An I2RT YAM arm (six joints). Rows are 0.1 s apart.
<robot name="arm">
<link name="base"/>
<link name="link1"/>
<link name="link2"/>
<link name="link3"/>
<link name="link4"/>
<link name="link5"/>
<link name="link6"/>
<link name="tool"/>
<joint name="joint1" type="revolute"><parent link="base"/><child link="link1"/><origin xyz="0 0 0.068"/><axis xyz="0 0 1"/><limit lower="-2.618" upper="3.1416"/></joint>
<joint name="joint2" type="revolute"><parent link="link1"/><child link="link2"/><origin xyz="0.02 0.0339 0.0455" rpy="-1.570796 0 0"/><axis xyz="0 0 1"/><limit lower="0" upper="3.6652"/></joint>
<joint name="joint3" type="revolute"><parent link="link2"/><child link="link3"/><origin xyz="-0.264 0 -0.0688" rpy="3.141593 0 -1.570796"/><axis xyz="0 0 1"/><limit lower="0" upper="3.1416"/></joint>
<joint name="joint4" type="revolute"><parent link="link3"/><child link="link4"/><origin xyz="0.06 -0.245 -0.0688" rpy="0 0 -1.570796"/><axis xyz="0 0 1"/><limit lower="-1.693" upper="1.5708"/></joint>
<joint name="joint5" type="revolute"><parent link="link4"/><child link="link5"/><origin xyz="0.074 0.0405 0.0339" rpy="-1.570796 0 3.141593"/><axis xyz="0 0 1"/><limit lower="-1.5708" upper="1.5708"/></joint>
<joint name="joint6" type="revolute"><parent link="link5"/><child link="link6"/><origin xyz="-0.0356 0 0.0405" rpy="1.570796 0 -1.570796"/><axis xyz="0 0 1"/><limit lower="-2.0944" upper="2.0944"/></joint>
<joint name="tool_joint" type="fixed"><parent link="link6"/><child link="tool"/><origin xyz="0 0 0" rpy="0 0 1.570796"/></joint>
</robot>
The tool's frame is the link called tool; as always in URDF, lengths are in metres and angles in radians.
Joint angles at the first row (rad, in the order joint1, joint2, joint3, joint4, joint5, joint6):
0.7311 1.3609 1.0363 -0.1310 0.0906 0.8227
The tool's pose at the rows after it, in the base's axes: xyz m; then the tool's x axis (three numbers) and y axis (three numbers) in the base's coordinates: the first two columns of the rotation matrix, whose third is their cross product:
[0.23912 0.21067 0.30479 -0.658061 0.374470 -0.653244 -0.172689 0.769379 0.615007]
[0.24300 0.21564 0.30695 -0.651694 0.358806 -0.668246 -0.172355 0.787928 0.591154]
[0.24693 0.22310 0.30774 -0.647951 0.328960 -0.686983 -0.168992 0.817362 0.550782]
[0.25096 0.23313 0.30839 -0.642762 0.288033 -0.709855 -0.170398 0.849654 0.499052]
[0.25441 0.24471 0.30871 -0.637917 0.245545 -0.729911 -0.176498 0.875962 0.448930]
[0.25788 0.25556 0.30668 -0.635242 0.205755 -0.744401 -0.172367 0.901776 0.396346]
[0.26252 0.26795 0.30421 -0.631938 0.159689 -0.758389 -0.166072 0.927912 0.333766]
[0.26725 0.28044 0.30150 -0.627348 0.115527 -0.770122 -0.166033 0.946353 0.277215]
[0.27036 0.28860 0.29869 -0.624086 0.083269 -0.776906 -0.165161 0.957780 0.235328]
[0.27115 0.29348 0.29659 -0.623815 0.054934 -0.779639 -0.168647 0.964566 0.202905]
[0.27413 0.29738 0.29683 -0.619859 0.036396 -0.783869 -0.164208 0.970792 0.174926]
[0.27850 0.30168 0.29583 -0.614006 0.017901 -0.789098 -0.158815 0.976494 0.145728]
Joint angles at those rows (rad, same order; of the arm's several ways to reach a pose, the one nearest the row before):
0.7342 1.3769 1.0607 -0.1440 0.1070 0.8082
0.7399 1.4029 1.0950 -0.1650 0.1288 0.7899
0.7521 1.4387 1.1389 -0.2012 0.1627 0.7643
0.7696 1.4826 1.1916 -0.2413 0.2039 0.7315
0.7902 1.5288 1.2453 -0.2764 0.2428 0.7010
0.8085 1.5757 1.2949 -0.3138 0.2859 0.6777
0.8269 1.6322 1.3563 -0.3588 0.3351 0.6521
0.8433 1.6878 1.4158 -0.3939 0.3763 0.6266
0.8536 1.7256 1.4544 -0.4175 0.4057 0.6083
0.8616 1.7470 1.4765 -0.4370 0.4236 0.5926
0.8639 1.7699 1.5082 -0.4587 0.4439 0.5800
0.8642 1.7973 1.5402 -0.4740 0.4652 0.5652

